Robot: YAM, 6 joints.
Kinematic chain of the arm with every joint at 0, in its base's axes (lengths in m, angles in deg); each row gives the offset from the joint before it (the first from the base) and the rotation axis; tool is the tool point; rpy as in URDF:
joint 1: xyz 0 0 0.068 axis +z
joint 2: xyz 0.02 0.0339 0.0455 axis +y
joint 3: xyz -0.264 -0.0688 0 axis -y
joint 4: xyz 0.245 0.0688 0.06 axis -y
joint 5: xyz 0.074 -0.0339 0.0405 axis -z
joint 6: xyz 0.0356 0 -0.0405 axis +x
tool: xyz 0 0 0 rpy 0 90 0
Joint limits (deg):
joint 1: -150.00..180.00
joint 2: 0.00..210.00
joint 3: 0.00..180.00
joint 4: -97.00..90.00
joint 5: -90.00..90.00
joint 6: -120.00..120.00
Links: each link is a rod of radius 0.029 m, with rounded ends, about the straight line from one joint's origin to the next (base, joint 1, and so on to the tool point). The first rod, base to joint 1, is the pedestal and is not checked.
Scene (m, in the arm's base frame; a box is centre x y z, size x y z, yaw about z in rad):
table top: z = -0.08
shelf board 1: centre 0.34 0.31 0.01 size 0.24 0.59 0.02 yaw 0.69
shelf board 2: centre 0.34 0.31 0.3 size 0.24 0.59 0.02 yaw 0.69
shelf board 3: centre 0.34 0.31 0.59 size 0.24 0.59 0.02 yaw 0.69
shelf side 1: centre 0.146 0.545 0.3 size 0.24 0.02 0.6 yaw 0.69
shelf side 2: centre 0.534 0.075 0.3 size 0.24 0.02 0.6 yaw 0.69
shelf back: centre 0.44 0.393 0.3 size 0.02 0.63 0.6 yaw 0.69
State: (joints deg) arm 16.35 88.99 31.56 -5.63 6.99 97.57
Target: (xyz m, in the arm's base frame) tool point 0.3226 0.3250 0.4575
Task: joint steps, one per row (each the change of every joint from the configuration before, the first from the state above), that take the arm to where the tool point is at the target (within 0.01 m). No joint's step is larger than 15 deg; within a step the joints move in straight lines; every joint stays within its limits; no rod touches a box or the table.
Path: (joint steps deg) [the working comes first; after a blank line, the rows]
Joints at the target: 45.48 109.71 110.50 16.25 3.48 97.57
Straight joint move there: touches shelf board 2.

1: 0.63 -7.18 6.59 -3.31 -6.60 -7.97
2: 0.63 -7.17 6.60 -3.30 -6.60 -7.98
3: 11.42 -5.38 8.22 2.82 3.04 5.32
4: 11.43 -5.38 8.22 2.82 3.04 5.31
5: 11.43 -5.38 8.22 2.83 3.04 5.32
6: -1.60 12.80 10.27 5.00 0.14 0.00
7: -1.60 12.81 10.28 5.01 0.14 0.00
8: -1.61 12.80 10.27 5.00 0.15 0.00
9: -1.60 12.80 10.27 5.01 0.14 0.00

